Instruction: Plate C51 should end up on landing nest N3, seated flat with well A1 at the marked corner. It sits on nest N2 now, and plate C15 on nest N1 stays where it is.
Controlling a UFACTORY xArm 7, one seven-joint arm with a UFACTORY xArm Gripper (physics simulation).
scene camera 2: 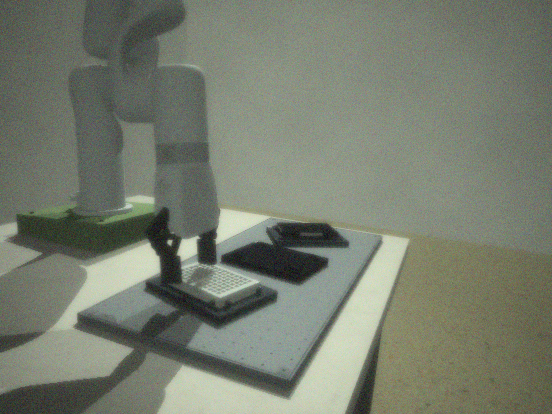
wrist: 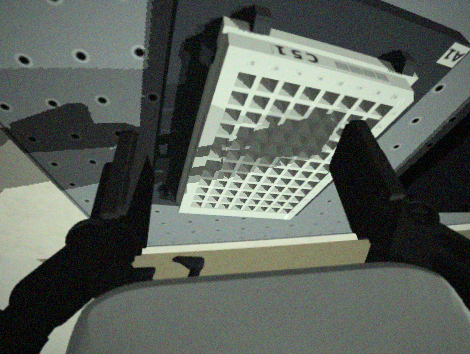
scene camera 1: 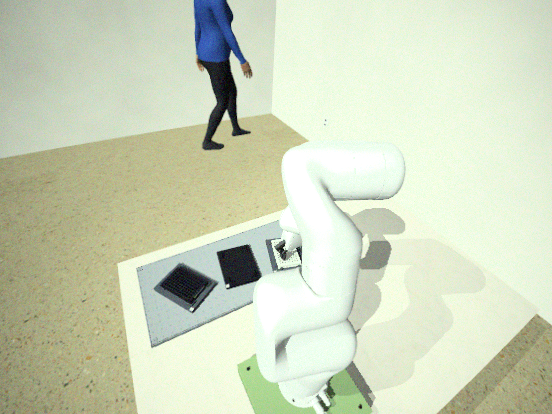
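White plate C51 (scene camera 1: 291, 260) (scene camera 2: 230, 285) (wrist: 295, 135) sits on dark nest N2 (scene camera 1: 270, 250) (scene camera 2: 267, 296) (wrist: 325, 25), whose A1 tag (wrist: 452, 54) shows in the wrist view. My gripper (scene camera 1: 284, 252) (scene camera 2: 189, 271) (wrist: 244, 148) is open and empty, low over the plate. Its fingers are skewed to the plate; in the wrist view the left finger stands apart from it and the right overlaps its edge. Contact cannot be told. A flat black piece (scene camera 1: 239, 265) (scene camera 2: 275, 260), apparently nest N3, lies in the middle. A black plate (scene camera 1: 185, 282) (scene camera 2: 302, 230), apparently C15, sits on the angled nest beyond.
The nests stand on a grey perforated board (scene camera 1: 150, 320) (scene camera 2: 250, 345) on a pale table (scene camera 1: 131, 350) (scene camera 2: 345, 350). The arm's green base (scene camera 1: 257, 387) (scene camera 2: 95, 235) stands behind the board. A person (scene camera 1: 215, 45) in blue stands on the floor past the table.
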